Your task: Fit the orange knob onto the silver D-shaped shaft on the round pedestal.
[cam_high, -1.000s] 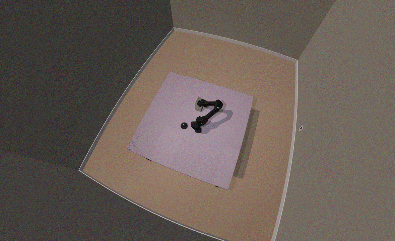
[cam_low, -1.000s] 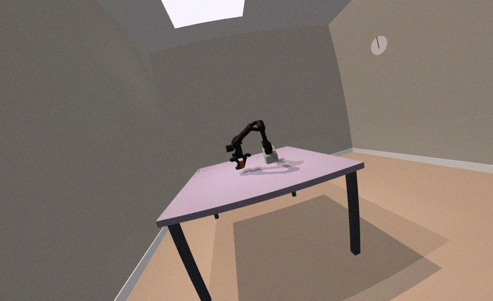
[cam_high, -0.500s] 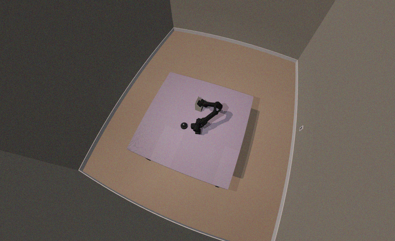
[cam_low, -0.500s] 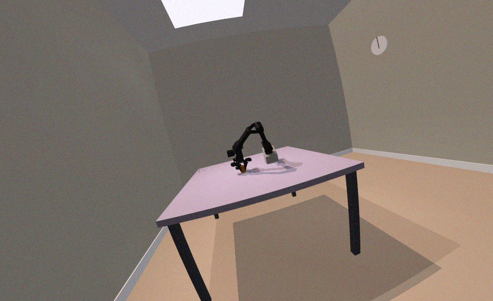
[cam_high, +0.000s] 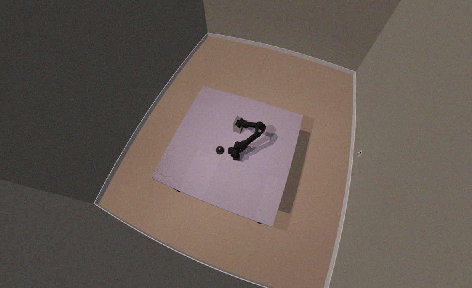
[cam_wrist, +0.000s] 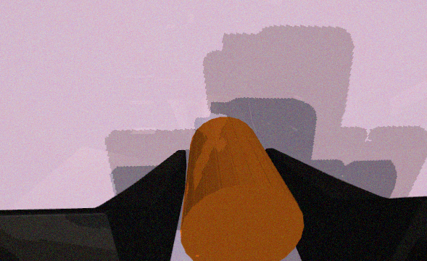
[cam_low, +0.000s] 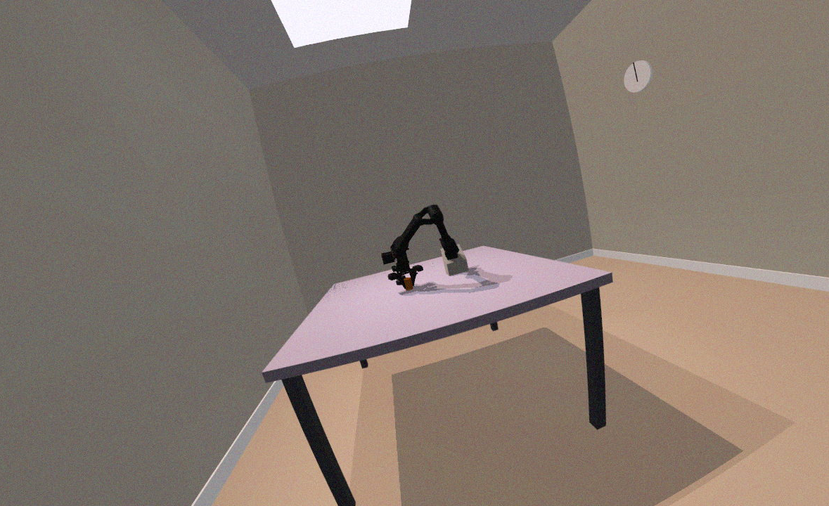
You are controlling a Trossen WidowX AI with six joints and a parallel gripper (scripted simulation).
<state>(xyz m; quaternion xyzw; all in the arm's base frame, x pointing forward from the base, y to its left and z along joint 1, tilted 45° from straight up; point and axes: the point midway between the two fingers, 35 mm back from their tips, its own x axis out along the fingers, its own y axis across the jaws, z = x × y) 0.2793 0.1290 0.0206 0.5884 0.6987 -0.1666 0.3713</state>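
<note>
Now: gripper tip 30 mm below the orange knob. From my gripper tip the other things lie so: dark round pedestal: 180 mm to the right, 30 mm ahead, 20 mm above.
</note>
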